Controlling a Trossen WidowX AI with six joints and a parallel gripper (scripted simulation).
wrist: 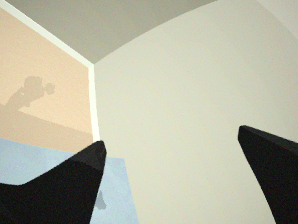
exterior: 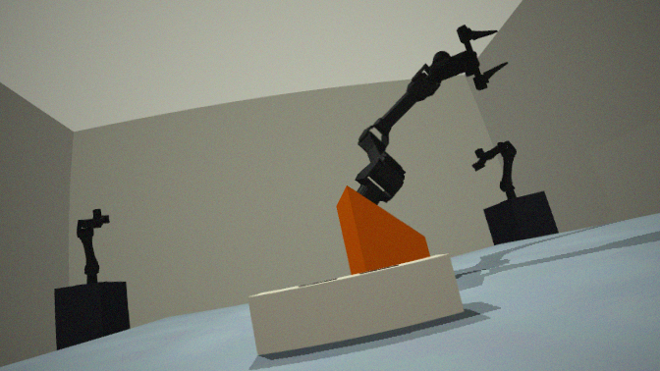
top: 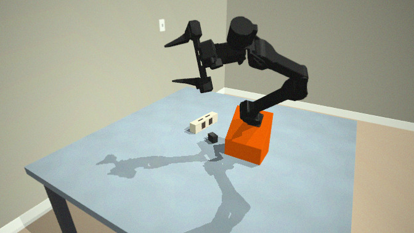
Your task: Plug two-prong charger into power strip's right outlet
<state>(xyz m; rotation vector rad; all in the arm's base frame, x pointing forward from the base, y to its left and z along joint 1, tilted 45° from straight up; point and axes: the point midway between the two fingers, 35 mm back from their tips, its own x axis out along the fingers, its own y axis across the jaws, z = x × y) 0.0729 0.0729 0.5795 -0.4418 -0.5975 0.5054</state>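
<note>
Right now my gripper tip is 130 mm short of the two-prong charger, 480 mm to the left of it and 510 mm above it.
</note>
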